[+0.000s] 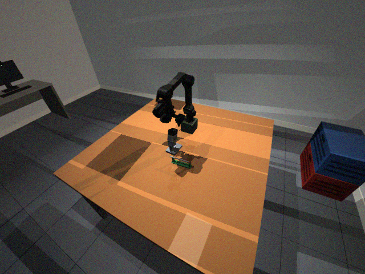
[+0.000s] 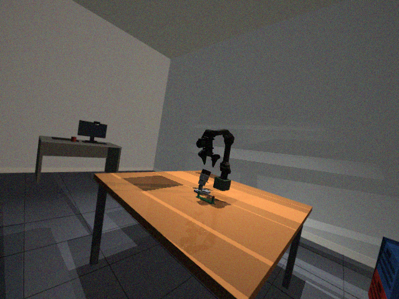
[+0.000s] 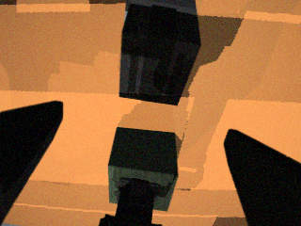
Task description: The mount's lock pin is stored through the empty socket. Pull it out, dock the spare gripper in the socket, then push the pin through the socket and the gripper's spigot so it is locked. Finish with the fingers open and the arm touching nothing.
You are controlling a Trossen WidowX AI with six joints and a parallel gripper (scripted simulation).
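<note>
My gripper tip is now 12 cm short of the green mount, 12 cm to the right of it and 19 cm above it. Round my gripper tip: spare gripper 3 cm ahead, 9 cm below.
</note>
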